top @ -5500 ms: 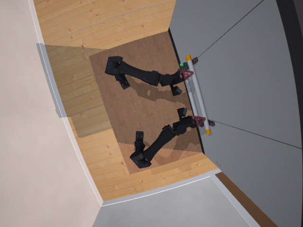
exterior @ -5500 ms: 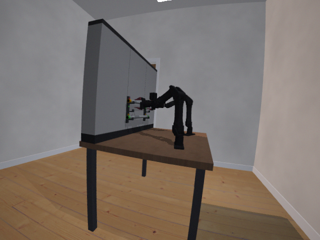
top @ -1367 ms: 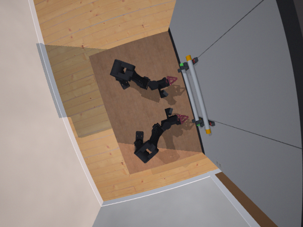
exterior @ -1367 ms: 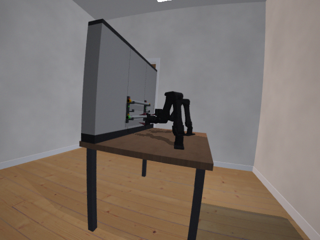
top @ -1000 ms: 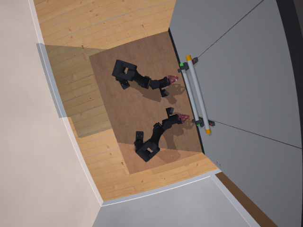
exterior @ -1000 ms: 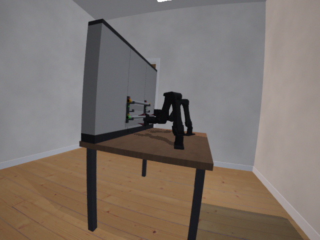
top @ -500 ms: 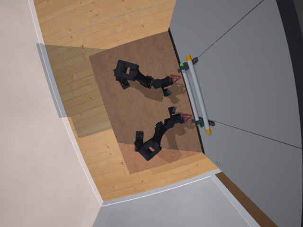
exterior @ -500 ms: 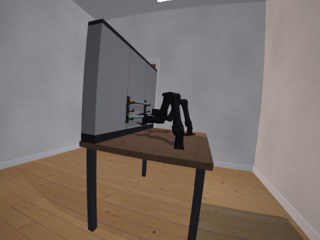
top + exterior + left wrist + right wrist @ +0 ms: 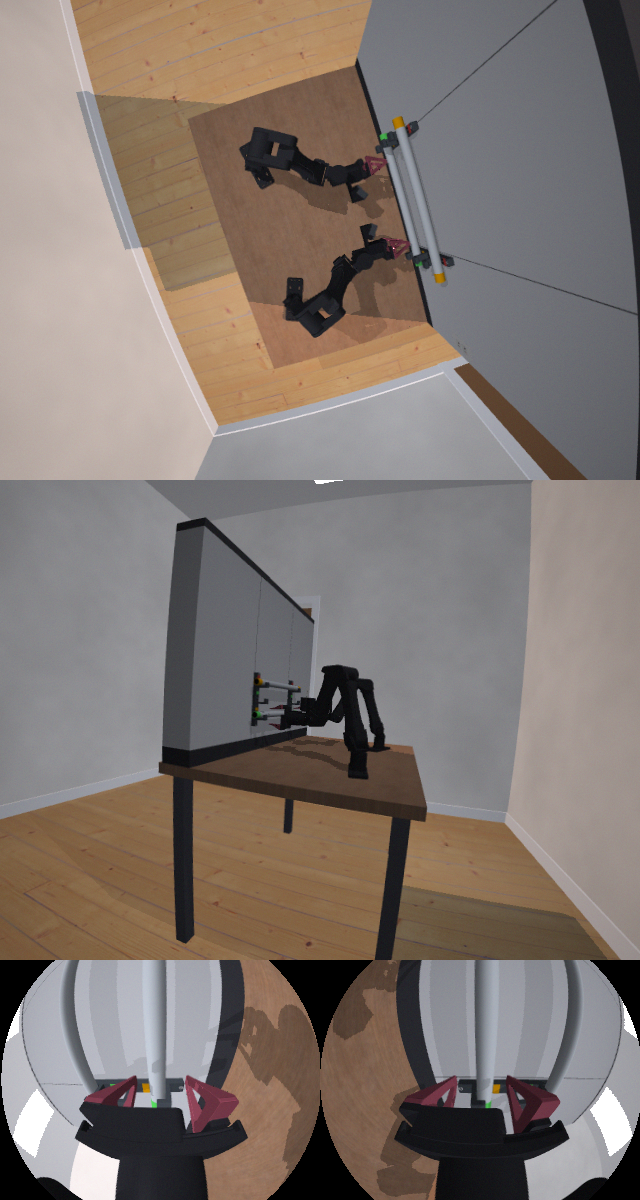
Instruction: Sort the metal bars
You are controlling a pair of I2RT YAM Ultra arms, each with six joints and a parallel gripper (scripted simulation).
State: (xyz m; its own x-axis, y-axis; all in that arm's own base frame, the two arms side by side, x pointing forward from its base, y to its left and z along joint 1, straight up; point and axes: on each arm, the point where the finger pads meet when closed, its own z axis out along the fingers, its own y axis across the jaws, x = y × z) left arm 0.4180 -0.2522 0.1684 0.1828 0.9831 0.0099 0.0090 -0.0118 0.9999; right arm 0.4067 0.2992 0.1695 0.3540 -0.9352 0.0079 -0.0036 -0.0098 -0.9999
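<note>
The green-ended bar lies 150 mm to the left of my right hand, 30 mm ahead of it and 10 mm above it. Round my right hand: metal bar: 160 mm above, 140 mm to the left, 30 mm ahead; grey wall panel: 260 mm above, 170 mm to the left, 120 mm ahead.
My left hand is 40 mm short of the green-ended bar, 150 mm to the left of it and 10 mm below it. Round my left hand: metal bar 40 mm ahead, 160 mm to the right, 160 mm above; grey wall panel 140 mm ahead, 130 mm to the right, 260 mm above.
</note>
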